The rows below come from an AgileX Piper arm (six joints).
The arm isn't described. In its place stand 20 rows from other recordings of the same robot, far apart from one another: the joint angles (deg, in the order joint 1, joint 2, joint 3, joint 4, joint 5, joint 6), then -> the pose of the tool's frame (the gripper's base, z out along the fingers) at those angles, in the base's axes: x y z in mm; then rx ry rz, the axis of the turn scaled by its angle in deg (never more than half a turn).
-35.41, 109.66, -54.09, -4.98, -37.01, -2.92 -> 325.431 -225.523 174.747 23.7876 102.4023 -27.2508
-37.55, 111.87, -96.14, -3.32, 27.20, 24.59 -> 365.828 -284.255 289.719 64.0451 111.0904 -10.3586
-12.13, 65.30, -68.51, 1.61, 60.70, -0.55 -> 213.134 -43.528 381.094 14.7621 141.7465 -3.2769
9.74, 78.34, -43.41, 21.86, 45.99, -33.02 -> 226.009 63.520 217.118 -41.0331 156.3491 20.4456
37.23, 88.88, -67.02, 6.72, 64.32, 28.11 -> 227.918 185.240 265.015 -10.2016 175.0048 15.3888
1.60, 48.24, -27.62, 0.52, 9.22, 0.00 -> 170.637 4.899 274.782 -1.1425 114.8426 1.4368
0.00, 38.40, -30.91, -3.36, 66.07, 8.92 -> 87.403 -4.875 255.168 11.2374 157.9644 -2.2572
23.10, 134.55, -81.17, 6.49, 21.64, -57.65 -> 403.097 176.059 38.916 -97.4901 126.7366 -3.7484
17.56, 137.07, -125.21, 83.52, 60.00, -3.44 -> 480.499 234.186 264.663 12.7296 130.4284 111.2180
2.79, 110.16, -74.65, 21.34, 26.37, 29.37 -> 410.684 34.740 192.584 54.8109 139.2884 31.2595
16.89, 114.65, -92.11, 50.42, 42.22, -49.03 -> 417.955 176.160 251.475 -42.3911 128.8166 41.9298
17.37, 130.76, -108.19, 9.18, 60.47, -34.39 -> 452.881 154.899 168.883 -67.8838 152.2363 9.6104
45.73, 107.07, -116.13, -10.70, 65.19, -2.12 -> 300.297 286.078 394.393 -57.9184 127.3368 5.4912
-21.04, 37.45, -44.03, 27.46, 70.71, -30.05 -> 93.804 6.353 328.602 -8.6145 139.7154 15.2734
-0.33, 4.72, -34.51, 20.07, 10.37, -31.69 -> -2.545 5.636 384.269 -9.7068 64.3647 -8.8995
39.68, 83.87, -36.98, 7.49, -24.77, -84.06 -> 231.230 185.377 229.802 -91.7770 58.8876 -28.6536
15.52, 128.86, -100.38, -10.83, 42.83, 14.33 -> 468.492 118.037 156.592 -10.2649 154.5252 -3.4551
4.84, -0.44, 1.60, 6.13, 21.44, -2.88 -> 52.265 7.990 170.827 -3.4282 107.5385 7.3715
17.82, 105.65, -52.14, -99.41, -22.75, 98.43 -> 319.941 139.312 144.561 -33.6160 138.4649 34.6624
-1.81, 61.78, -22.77, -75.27, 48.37, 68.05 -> 158.913 -70.837 219.899 22.0371 130.6403 -56.8555
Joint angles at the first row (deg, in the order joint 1, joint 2, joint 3, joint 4, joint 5, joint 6):
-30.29, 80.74, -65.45, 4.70, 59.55, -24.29
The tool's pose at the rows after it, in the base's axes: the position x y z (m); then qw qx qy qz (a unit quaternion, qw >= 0):
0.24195, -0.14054, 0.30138, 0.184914, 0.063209, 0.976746, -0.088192
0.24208, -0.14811, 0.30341, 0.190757, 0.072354, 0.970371, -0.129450
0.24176, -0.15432, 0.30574, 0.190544, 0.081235, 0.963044, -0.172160
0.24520, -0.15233, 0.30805, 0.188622, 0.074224, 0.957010, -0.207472
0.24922, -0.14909, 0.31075, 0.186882, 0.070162, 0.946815, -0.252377
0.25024, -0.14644, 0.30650, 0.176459, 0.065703, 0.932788, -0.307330
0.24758, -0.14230, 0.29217, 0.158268, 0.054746, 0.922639, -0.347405
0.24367, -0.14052, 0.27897, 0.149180, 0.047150, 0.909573, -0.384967
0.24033, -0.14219, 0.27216, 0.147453, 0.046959, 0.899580, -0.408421
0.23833, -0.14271, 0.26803, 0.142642, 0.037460, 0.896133, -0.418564
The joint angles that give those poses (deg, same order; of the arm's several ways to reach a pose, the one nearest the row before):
-30.29, 80.74, -65.45, 0.53, 56.06, -23.09
-30.29, 80.74, -65.45, -4.54, 53.36, -19.91
-29.91, 80.74, -65.45, -10.69, 51.52, -15.71
-27.84, 80.74, -65.45, -16.64, 50.71, -11.72
-25.11, 80.74, -65.23, -24.73, 50.18, -5.63
-22.37, 80.74, -63.13, -35.34, 49.79, 2.30
-20.15, 80.74, -58.98, -44.27, 49.46, 9.18
-18.76, 80.74, -54.83, -52.91, 48.86, 16.38
-18.63, 80.78, -52.46, -58.38, 48.41, 21.13
-18.63, 80.78, -51.16, -60.75, 48.09, 22.18

